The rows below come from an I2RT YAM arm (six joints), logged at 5 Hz.
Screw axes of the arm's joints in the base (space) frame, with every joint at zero. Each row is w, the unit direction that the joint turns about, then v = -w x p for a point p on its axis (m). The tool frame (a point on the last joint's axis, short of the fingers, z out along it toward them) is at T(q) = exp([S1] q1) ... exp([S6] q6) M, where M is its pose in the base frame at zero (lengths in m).
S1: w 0 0 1 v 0 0 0
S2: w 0 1 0 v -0.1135 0 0.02
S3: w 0 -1 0 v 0.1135 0 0.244
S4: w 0 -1 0 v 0.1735 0 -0.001
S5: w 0 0 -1 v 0 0.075 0
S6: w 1 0 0 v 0 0.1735 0
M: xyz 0.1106 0 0.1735 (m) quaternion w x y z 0.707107 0 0.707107 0
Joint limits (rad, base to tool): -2.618..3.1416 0..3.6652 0..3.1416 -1.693..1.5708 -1.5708..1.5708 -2.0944..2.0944
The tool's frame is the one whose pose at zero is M.
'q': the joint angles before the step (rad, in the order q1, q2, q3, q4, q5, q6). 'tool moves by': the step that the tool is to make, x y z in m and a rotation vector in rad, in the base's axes. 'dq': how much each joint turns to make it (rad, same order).
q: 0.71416 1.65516 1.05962 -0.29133 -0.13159 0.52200
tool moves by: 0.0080 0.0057 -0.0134 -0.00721 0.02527 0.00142
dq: -0.00378 0.06015 0.01736 0.01935 -0.01189 0.00284
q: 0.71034 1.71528 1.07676 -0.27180 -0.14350 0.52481
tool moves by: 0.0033 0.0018 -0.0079 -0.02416 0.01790 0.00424
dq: -0.00203 0.03184 0.01223 -0.01100 0.00156 -0.00911
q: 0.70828 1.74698 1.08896 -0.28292 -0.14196 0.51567
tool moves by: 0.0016 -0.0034 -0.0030 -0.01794 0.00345 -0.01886
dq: -0.00856 0.00391 -0.00419 -0.00591 0.01530 0.00171
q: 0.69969 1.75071 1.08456 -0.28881 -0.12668 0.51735
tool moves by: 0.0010 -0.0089 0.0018 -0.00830 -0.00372 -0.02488
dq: -0.01999 -0.02025 -0.01550 -0.00729 0.00998 -0.00107
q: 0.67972 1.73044 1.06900 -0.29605 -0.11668 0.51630
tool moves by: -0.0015 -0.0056 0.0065 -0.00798 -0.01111 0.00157
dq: -0.00928 -0.02757 -0.00447 -0.02130 0.00451 -0.01657
